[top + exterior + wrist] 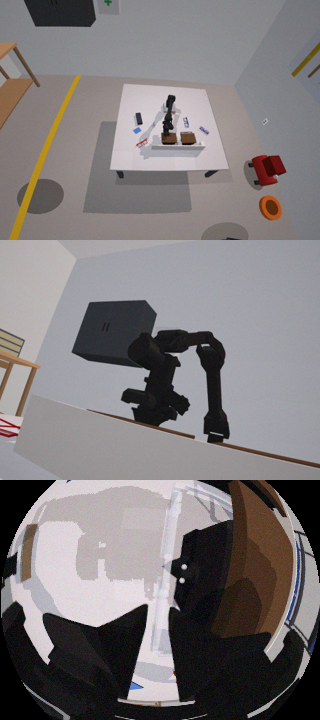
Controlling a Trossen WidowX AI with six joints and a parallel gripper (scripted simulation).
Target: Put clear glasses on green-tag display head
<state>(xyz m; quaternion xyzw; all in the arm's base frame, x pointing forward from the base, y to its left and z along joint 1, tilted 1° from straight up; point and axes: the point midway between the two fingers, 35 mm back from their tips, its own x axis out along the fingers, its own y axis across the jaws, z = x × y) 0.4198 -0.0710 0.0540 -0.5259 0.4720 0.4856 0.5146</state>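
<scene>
Right now my gripper tip is 60 mm short of the display head, 40 mm to the right of it and 10 mm above it. From my gripper tip the other things lie so: white panel 190 mm ahead, 150 mm to the left, 10 mm below; grey piece 120 mm behind, 130 mm to the right, 40 mm below; blue cloth 50 mm behind, 320 mm to the right, 60 mm below.
</scene>
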